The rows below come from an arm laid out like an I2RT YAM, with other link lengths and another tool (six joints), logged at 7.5 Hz.
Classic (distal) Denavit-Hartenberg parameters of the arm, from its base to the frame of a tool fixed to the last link. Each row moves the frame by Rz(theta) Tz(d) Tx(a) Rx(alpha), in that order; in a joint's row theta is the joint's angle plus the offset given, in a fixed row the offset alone. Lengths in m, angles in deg.
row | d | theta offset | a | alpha
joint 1 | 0.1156 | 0 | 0.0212 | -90
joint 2 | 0 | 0 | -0.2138 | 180
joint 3 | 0 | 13.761 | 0.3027 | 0
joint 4 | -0.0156 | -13.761 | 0.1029 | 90
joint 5 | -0.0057 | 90 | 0 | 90
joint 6 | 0.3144 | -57.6 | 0.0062 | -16.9
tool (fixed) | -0.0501 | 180 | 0 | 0
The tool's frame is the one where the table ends.
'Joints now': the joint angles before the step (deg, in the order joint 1, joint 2, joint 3, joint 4, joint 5, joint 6). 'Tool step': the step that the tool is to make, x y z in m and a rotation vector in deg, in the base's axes. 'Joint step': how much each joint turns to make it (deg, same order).
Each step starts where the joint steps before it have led.
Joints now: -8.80 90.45 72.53 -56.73 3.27 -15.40
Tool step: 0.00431 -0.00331 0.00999 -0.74 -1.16 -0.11
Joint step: 0.00 -0.91 0.49 -0.14 0.56 -0.05
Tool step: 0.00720 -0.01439 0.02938 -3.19 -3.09 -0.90
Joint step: 0.00 -3.25 0.75 -0.46 2.83 0.01
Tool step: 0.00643 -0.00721 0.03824 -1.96 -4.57 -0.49
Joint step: 0.00 -5.04 0.02 -0.25 1.33 -0.02
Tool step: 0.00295 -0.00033 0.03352 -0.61 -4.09 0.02
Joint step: 0.00 -4.55 -0.01 -0.40 -0.03 -0.01
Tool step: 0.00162 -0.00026 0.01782 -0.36 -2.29 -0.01
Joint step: 0.01 -2.32 -0.01 0.01 0.01 0.01
